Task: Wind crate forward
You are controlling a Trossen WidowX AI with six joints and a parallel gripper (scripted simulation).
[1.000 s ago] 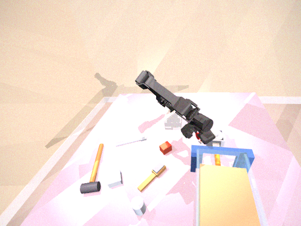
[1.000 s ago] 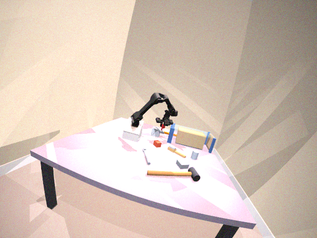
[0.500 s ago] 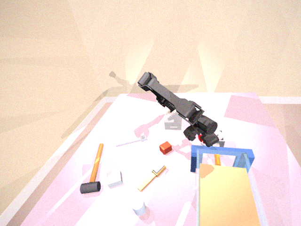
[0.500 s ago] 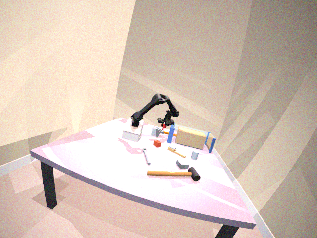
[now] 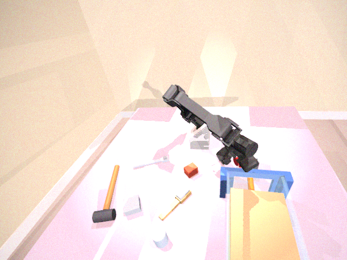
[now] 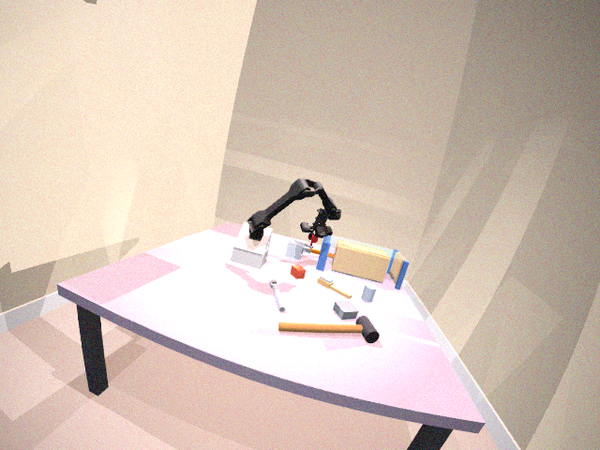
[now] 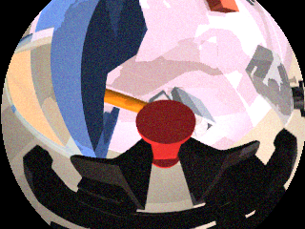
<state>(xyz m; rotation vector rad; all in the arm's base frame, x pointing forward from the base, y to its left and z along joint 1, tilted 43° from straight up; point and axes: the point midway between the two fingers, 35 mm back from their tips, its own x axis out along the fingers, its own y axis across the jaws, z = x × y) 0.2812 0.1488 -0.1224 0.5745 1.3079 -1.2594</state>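
The crank handle lies 30 mm behind my gripper tip and 30 mm below it. The rest, counted from my gripper tip: grey winch 100 mm behind, 30 mm to the left, 100 mm below; then frame 80 mm ahead, 30 mm to the left, 30 mm below; then red knob 10 mm ahead, 10 mm to the right.
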